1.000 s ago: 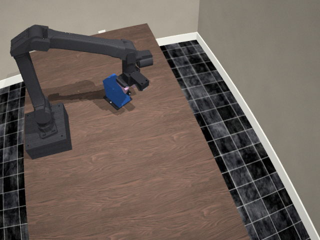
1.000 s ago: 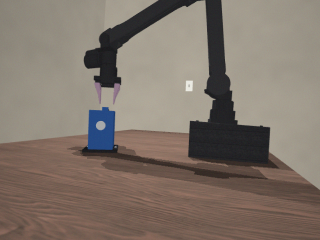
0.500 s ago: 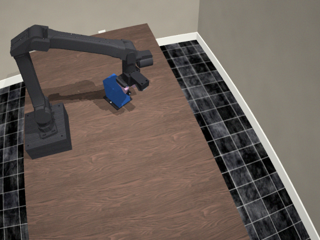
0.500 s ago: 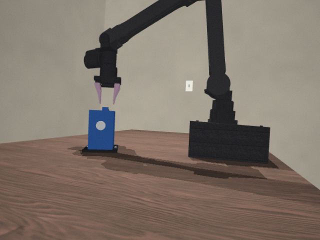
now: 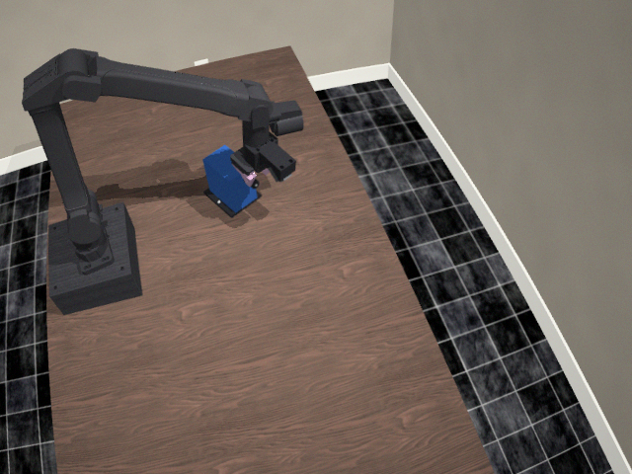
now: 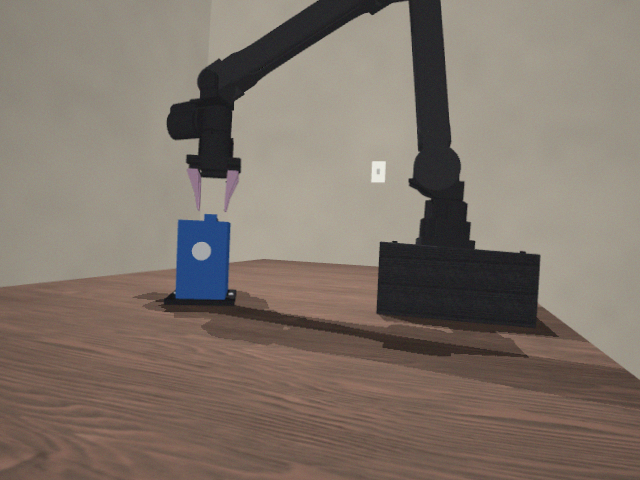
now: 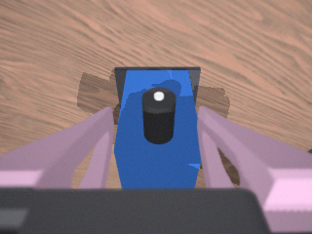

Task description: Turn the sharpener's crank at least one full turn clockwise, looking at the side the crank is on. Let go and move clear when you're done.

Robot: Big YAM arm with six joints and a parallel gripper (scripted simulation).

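Now: the black crank handle 3 cm below my hand, 2 cm to the left of it and 1 cm behind it.
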